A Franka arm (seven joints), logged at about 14 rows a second.
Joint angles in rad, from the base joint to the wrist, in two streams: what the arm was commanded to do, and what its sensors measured. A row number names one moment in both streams.
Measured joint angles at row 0: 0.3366 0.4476 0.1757 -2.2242 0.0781 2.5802 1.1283
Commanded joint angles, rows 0 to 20: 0.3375 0.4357 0.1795 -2.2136 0.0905 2.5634 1.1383; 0.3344 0.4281 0.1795 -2.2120 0.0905 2.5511 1.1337; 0.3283 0.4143 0.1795 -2.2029 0.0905 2.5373 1.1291; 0.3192 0.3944 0.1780 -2.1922 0.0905 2.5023 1.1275; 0.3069 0.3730 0.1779 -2.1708 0.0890 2.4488 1.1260; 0.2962 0.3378 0.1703 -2.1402 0.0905 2.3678 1.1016; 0.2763 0.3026 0.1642 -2.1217 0.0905 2.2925 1.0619; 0.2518 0.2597 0.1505 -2.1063 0.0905 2.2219 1.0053; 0.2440 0.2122 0.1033 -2.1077 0.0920 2.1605 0.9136; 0.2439 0.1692 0.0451 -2.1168 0.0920 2.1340 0.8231; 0.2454 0.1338 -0.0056 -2.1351 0.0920 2.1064 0.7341; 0.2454 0.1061 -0.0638 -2.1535 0.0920 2.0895 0.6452; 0.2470 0.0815 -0.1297 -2.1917 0.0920 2.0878 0.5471; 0.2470 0.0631 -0.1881 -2.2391 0.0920 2.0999 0.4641; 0.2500 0.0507 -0.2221 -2.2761 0.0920 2.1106 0.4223; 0.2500 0.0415 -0.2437 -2.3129 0.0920 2.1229 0.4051; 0.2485 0.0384 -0.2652 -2.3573 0.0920 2.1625 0.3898; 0.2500 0.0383 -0.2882 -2.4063 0.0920 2.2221 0.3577; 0.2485 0.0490 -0.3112 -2.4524 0.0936 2.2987 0.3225; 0.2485 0.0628 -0.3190 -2.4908 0.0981 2.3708 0.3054; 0.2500 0.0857 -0.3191 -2.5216 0.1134 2.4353 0.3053
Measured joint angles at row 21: 0.2313 0.0811 -0.2995 -2.4404 0.0804 2.3185 0.3458
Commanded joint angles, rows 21 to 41: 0.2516 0.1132 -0.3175 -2.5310 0.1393 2.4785 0.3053; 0.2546 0.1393 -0.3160 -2.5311 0.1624 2.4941 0.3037; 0.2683 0.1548 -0.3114 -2.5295 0.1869 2.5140 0.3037; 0.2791 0.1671 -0.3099 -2.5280 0.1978 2.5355 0.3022; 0.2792 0.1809 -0.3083 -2.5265 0.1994 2.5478 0.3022; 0.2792 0.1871 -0.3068 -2.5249 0.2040 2.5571 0.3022; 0.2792 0.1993 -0.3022 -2.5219 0.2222 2.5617 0.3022; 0.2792 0.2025 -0.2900 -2.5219 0.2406 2.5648 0.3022; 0.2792 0.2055 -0.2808 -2.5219 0.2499 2.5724 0.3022; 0.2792 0.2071 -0.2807 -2.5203 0.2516 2.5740 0.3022; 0.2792 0.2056 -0.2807 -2.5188 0.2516 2.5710 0.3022; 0.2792 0.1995 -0.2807 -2.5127 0.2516 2.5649 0.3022; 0.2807 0.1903 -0.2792 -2.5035 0.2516 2.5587 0.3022; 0.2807 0.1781 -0.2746 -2.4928 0.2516 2.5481 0.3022; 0.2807 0.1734 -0.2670 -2.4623 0.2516 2.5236 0.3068; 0.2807 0.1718 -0.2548 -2.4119 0.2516 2.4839 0.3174; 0.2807 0.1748 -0.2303 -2.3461 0.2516 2.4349 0.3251; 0.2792 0.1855 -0.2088 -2.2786 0.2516 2.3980 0.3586; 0.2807 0.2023 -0.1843 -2.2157 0.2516 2.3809 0.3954; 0.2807 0.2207 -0.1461 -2.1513 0.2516 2.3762 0.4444; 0.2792 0.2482 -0.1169 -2.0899 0.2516 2.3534 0.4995
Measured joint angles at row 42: 0.2785 0.1871 -0.1674 -2.2223 0.2324 2.4046 0.4142
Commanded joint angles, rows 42 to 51: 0.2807 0.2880 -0.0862 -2.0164 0.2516 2.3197 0.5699; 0.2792 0.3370 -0.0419 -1.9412 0.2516 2.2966 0.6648; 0.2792 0.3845 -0.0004 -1.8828 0.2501 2.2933 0.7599; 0.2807 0.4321 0.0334 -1.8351 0.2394 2.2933 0.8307; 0.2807 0.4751 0.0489 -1.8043 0.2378 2.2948 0.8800; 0.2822 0.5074 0.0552 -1.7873 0.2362 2.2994 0.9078; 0.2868 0.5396 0.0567 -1.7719 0.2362 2.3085 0.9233; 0.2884 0.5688 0.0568 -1.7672 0.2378 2.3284 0.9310; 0.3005 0.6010 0.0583 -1.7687 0.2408 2.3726 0.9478; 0.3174 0.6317 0.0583 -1.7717 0.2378 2.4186 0.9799
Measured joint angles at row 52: 0.2959 0.5578 0.0569 -1.8125 0.2340 2.3625 0.9158
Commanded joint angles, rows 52 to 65: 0.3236 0.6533 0.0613 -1.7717 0.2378 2.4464 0.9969; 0.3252 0.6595 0.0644 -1.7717 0.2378 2.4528 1.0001; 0.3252 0.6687 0.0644 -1.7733 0.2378 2.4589 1.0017; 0.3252 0.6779 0.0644 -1.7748 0.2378 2.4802 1.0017; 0.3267 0.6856 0.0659 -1.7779 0.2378 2.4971 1.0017; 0.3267 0.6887 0.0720 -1.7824 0.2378 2.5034 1.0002; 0.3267 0.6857 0.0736 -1.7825 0.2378 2.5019 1.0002; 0.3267 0.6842 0.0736 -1.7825 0.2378 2.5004 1.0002; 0.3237 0.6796 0.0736 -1.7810 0.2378 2.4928 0.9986; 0.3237 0.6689 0.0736 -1.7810 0.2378 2.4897 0.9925; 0.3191 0.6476 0.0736 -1.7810 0.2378 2.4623 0.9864; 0.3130 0.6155 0.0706 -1.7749 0.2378 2.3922 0.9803; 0.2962 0.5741 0.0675 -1.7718 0.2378 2.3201 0.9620; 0.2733 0.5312 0.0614 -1.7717 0.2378 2.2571 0.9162
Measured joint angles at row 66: 0.3115 0.6339 0.0665 -1.7633 0.2335 2.3799 0.9699
